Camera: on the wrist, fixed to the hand. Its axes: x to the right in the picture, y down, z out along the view.
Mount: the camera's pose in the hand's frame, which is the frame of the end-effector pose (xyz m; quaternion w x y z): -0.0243 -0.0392 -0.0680 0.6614 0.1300 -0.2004 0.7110
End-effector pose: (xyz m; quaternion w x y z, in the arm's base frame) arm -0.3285 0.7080 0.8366 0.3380 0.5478 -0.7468 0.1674
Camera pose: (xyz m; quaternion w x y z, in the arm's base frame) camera -0.2660 0.7538 0.8638 0.1163 0.0912 0.9293 -0.3383
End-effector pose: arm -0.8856 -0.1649 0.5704 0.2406 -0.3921 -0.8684 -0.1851
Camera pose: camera -0.8832 -0.2384 0.6070 0.1677 -0.8826 -0.3678 0.2401
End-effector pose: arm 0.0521 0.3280 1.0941 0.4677 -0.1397 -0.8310 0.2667
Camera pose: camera 0.1234 0.3055 1.1281 0.0287 0.5690 0.5094 -0.6450
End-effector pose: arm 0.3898 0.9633 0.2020 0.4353 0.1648 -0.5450 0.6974
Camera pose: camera 0.4510 1.0154 0.1851 0.3386 0.0821 0.4742 -0.8086
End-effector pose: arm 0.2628 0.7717 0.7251 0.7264 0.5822 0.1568 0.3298
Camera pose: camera 0.2150 0.8020 0.6655 0.2017 0.6571 -0.4129 0.5975
